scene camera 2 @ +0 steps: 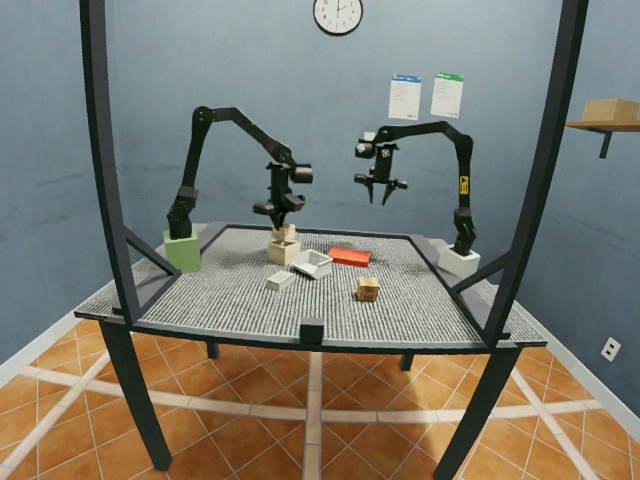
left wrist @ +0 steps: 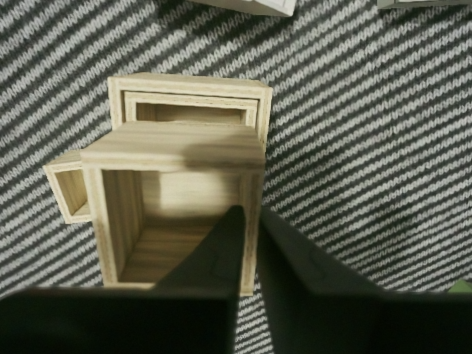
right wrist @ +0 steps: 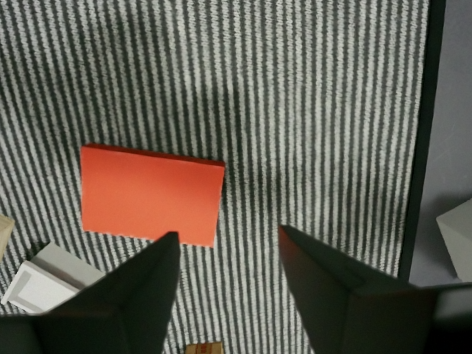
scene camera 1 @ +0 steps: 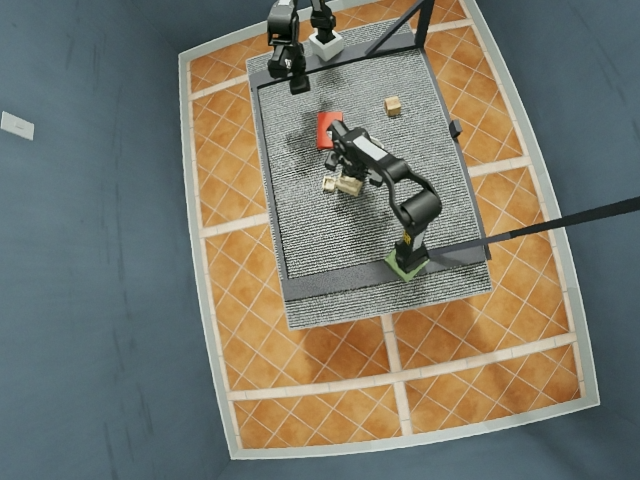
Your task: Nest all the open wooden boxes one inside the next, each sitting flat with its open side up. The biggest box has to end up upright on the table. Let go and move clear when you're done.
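Where they show: left gripper, fingertip midpoint: (scene camera 2: 278,230) (left wrist: 248,217) (scene camera 1: 356,176); right gripper, fingertip midpoint: (scene camera 2: 376,204) (right wrist: 229,238); left arm's base, origin of the base link: (scene camera 2: 180,235) (scene camera 1: 407,259); right arm's base, origin of the base link: (scene camera 2: 461,251) (scene camera 1: 325,37).
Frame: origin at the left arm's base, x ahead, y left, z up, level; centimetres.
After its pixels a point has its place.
My left gripper (scene camera 2: 279,227) {y -7.8, x 30.9, z 0.3 cm} (left wrist: 248,217) {y -7.8, x 30.9, z 0.3 cm} is shut on one side wall of an open wooden box (left wrist: 175,145) {y -9.3, x 34.4, z 0.5 cm} (scene camera 2: 288,231) {y -9.6, x 33.8, z 0.0 cm}, held open side up above the table. Below and partly behind it in the left wrist view, the biggest wooden box (left wrist: 190,83) {y -10.7, x 35.1, z -4.8 cm} (scene camera 2: 282,254) {y -11.2, x 31.0, z -7.2 cm} stands upright on the table. A slightly smaller open box (left wrist: 192,103) {y -9.8, x 34.7, z -5.2 cm} sits inside the biggest one. The smallest open box (left wrist: 75,190) {y 0.2, x 40.0, z -9.2 cm} (scene camera 1: 328,184) {y -0.8, x 39.3, z -10.6 cm} stands on the table beside them, partly hidden by the held box in the left wrist view. My right gripper (scene camera 2: 376,201) {y -17.2, x 65.2, z 9.0 cm} (right wrist: 229,238) {y -17.2, x 65.2, z 9.0 cm} is partly open and empty, high above the table.
A red block (scene camera 1: 324,129) {y -15.2, x 56.2, z -8.9 cm} (scene camera 2: 349,256) {y -18.6, x 53.8, z -9.0 cm} (right wrist: 152,192) {y -16.3, x 55.7, z -8.9 cm} lies near the boxes. A white tray (scene camera 2: 312,264) {y -16.3, x 39.9, z -10.4 cm} (right wrist: 42,290) {y -17.9, x 34.4, z -10.4 cm} is tilted beside the biggest box. A small white box (scene camera 2: 280,280) {y -25.4, x 23.8, z -8.5 cm} and a printed brown cube (scene camera 1: 392,105) {y -39.1, x 43.0, z -6.1 cm} (scene camera 2: 367,289) {y -42.0, x 42.0, z -7.3 cm} are nearer scene camera 2.
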